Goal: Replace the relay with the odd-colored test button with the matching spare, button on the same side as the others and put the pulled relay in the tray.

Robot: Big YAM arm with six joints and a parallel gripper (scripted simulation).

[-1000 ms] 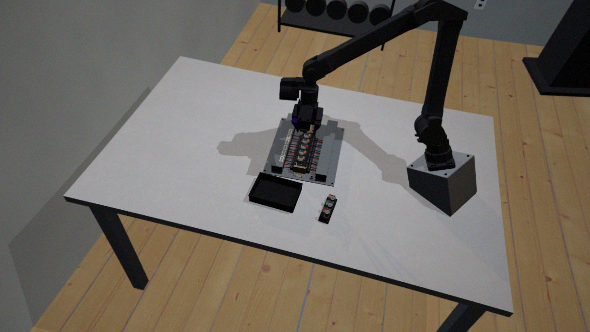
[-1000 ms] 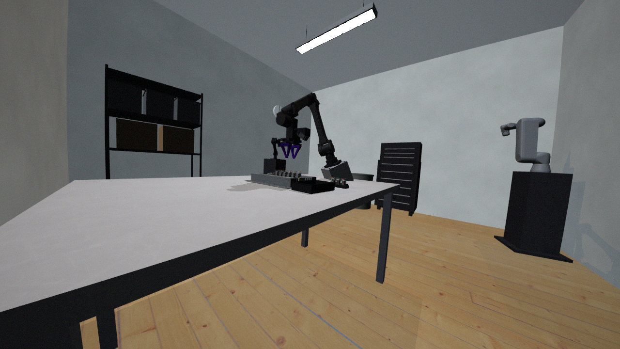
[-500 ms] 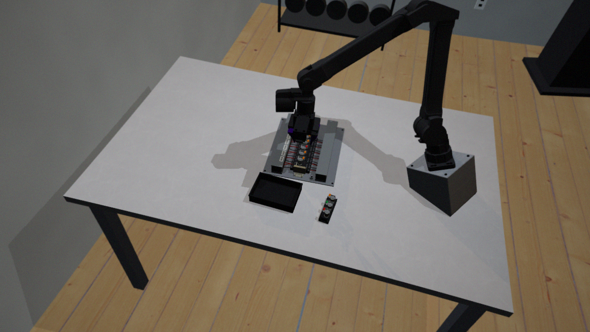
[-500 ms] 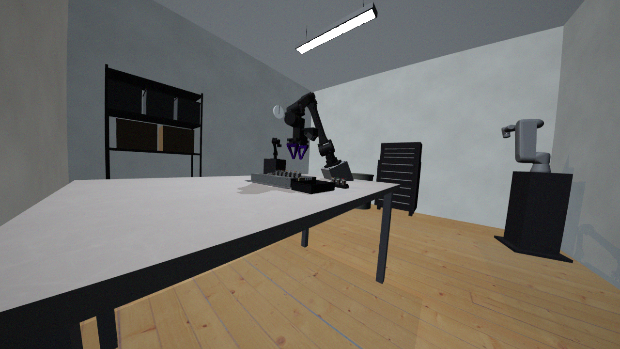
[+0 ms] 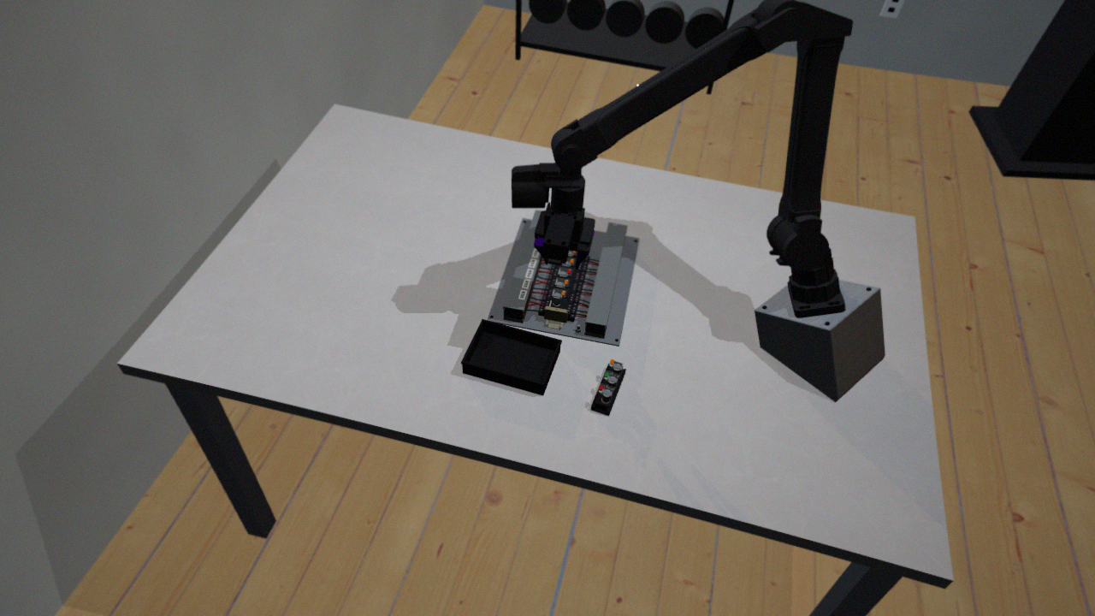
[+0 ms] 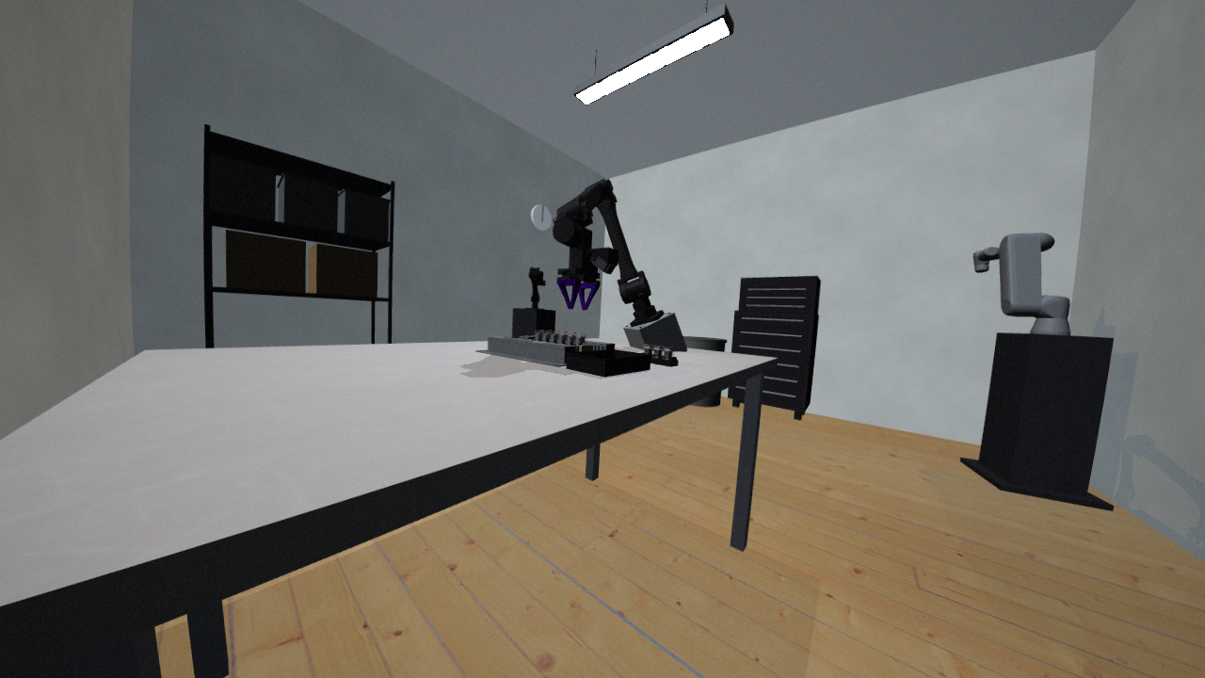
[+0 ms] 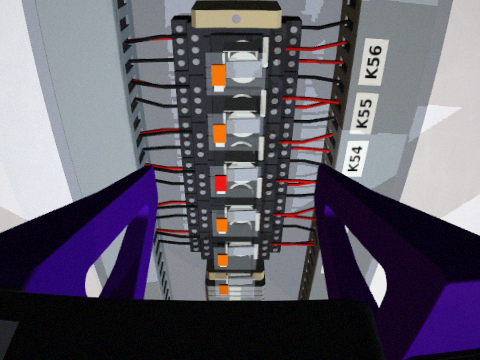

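Now: hand 14 cm above the grey panel, 9 cm to the left of it and 1 cm past it.
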